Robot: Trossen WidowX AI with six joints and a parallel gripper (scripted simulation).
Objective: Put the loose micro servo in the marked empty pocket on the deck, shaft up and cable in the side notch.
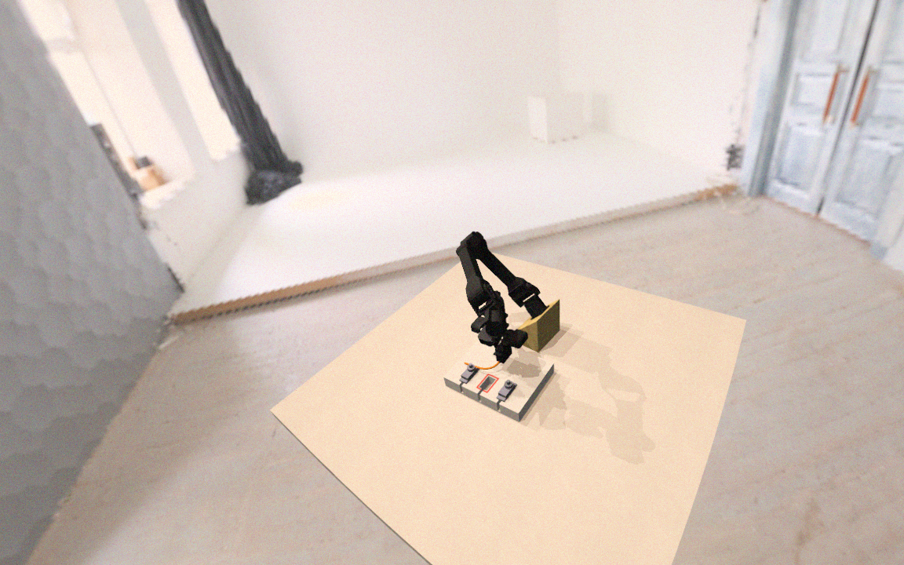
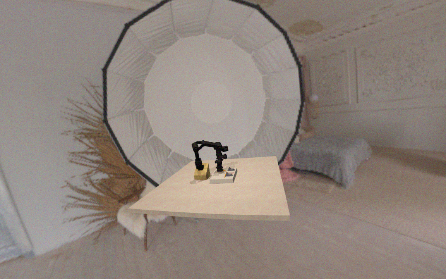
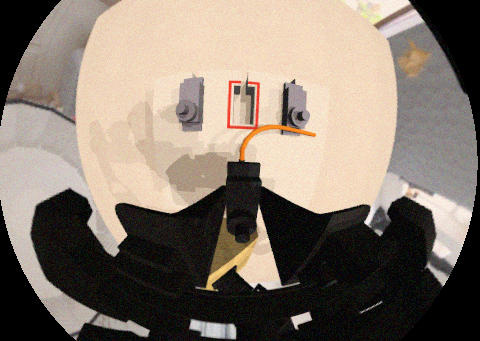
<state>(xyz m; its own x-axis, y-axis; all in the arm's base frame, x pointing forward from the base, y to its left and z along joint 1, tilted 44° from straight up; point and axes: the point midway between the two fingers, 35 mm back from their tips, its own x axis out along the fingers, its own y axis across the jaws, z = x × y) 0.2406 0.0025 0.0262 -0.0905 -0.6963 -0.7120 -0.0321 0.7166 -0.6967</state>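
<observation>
Right now my gripper tip is 100 mm above the white deck and 10 mm past it.
</observation>
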